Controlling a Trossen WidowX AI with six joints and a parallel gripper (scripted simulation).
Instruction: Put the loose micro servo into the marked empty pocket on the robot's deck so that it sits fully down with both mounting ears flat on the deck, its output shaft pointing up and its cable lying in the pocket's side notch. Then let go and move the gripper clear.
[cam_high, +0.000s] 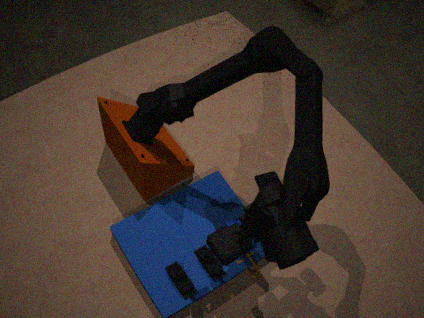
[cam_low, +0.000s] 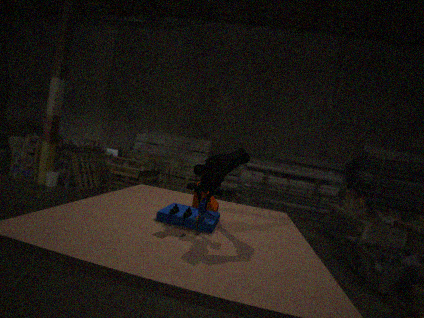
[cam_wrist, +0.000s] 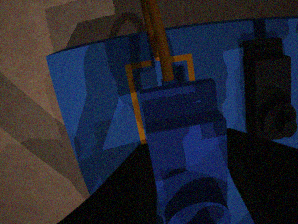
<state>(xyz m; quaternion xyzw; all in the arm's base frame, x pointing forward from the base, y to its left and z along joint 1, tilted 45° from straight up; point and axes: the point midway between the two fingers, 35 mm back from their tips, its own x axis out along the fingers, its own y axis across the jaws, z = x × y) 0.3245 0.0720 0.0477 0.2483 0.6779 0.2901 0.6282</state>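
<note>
Right now my gripper tip is 120 mm past the blue robot deck, 80 mm to the left of it and 100 mm above it.
</note>
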